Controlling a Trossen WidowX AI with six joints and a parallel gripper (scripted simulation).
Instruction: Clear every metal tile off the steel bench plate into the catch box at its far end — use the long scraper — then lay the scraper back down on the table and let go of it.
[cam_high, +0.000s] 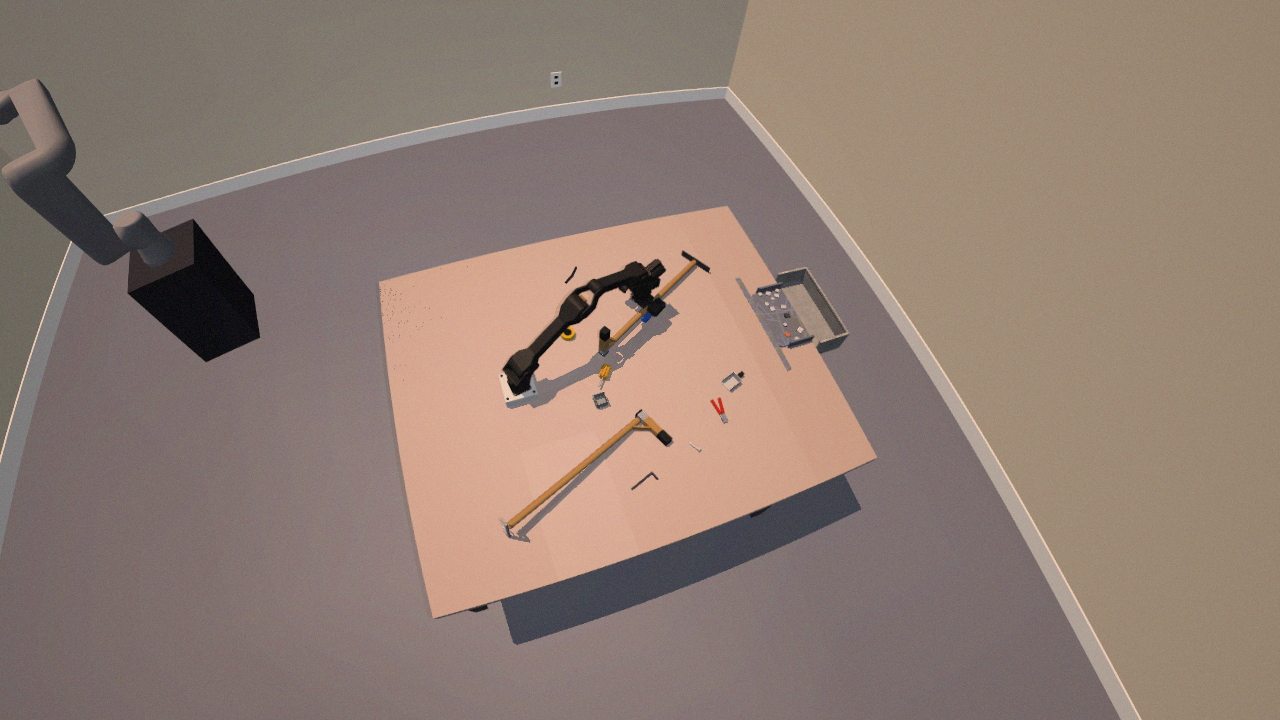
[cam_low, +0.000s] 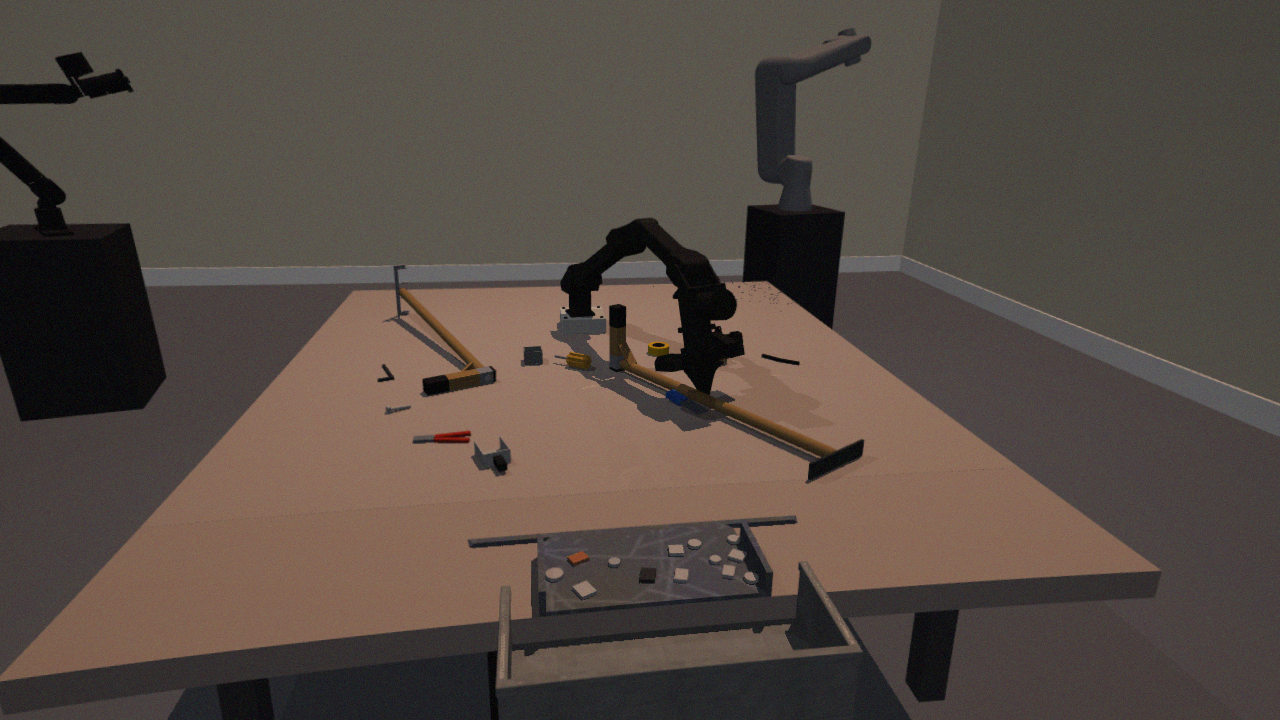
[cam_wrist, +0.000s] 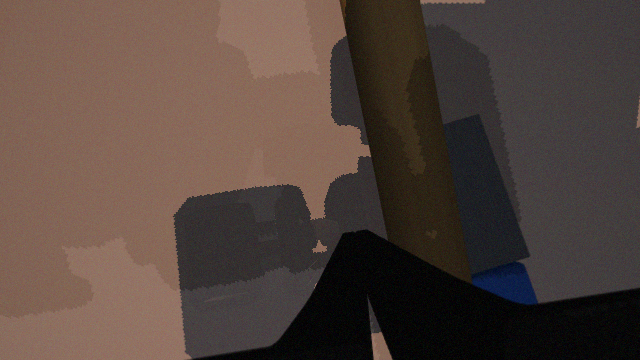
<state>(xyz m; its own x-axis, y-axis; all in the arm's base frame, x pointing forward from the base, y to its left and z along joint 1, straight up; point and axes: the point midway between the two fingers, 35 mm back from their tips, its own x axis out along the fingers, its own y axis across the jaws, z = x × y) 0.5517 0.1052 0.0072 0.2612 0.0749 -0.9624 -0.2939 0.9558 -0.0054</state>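
My gripper tip is now 50 mm below the long scraper, 30 mm short of it and 10 mm to the left of it. From my gripper tip the other things lie so: yellow tape roll 310 mm behind, 20 mm to the left; then blue-handled putty knife 40 mm to the right; then wood block 230 mm behind, 120 mm to the left.
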